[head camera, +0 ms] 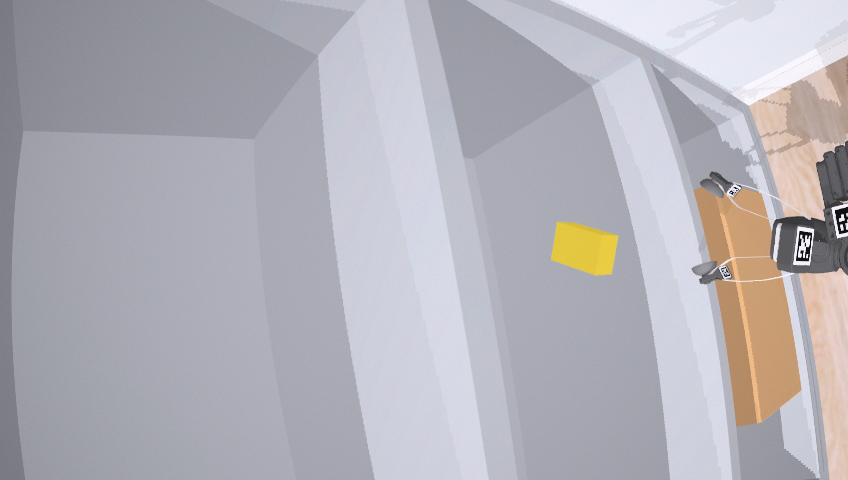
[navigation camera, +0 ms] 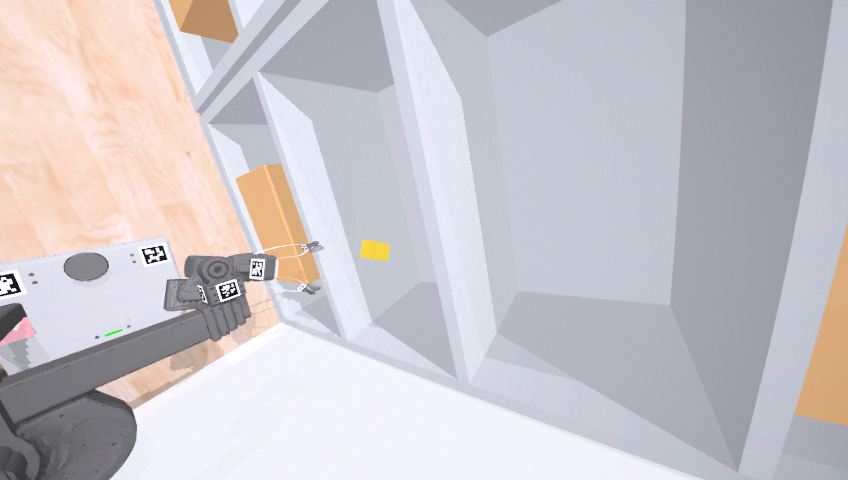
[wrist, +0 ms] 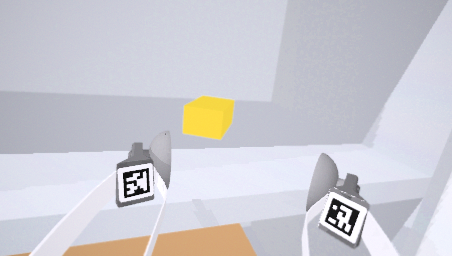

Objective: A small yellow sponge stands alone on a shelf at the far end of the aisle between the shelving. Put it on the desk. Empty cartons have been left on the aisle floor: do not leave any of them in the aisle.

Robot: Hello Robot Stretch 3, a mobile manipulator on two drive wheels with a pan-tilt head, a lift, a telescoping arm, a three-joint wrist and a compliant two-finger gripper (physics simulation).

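Seen in the pictures: gripper, fingertip midpoint: [head camera: 698, 226] [navigation camera: 320, 267] [wrist: 240, 161]; robot's base, link origin: [navigation camera: 88, 264].
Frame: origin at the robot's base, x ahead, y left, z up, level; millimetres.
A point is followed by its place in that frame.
Observation:
The small yellow sponge [head camera: 580, 246] @(x -128, y -640, z 579 mm) [navigation camera: 374, 250] @(x -120, y -625, z 579 mm) [wrist: 205, 119] @(x -112, y -603, z 562 mm) stands on a grey shelf [head camera: 687, 356] @(x 69, y -477, z 534 mm) [navigation camera: 303, 154] @(x 222, y -460, z 534 mm) in the middle compartment. My gripper [head camera: 708, 227] @(x -110, y -402, z 590 mm) [navigation camera: 313, 267] @(x -110, y -402, z 590 mm) [wrist: 240, 161] @(x -110, y -402, z 590 mm) is open, its fingers wide apart with nothing between them. It is at the front of the shelving, apart from the sponge. In the wrist view the sponge appears beyond the fingertips, nearer the left finger. The desk does not show in these views, nor do cartons on the aisle floor.
An orange-brown carton [head camera: 767, 333] @(x 76, y -438, z 250 mm) [navigation camera: 267, 202] @(x 108, y -435, z 281 mm) [wrist: 200, 242] @(x -117, y -580, z 347 mm) lies in the lower compartment, below the gripper. Other cartons show in shelving at the upper left [navigation camera: 208, 17] @(x 747, y -424, z 200 mm) and right edge of the navigation view. A white wall [navigation camera: 297, 416] @(x -479, y -240, z 581 mm) adjoins the shelving. My base [navigation camera: 124, 297] @(x -103, y -42, z 160 mm) stands on the wooden floor [navigation camera: 107, 118] @(x 441, y -140, z 1 mm).

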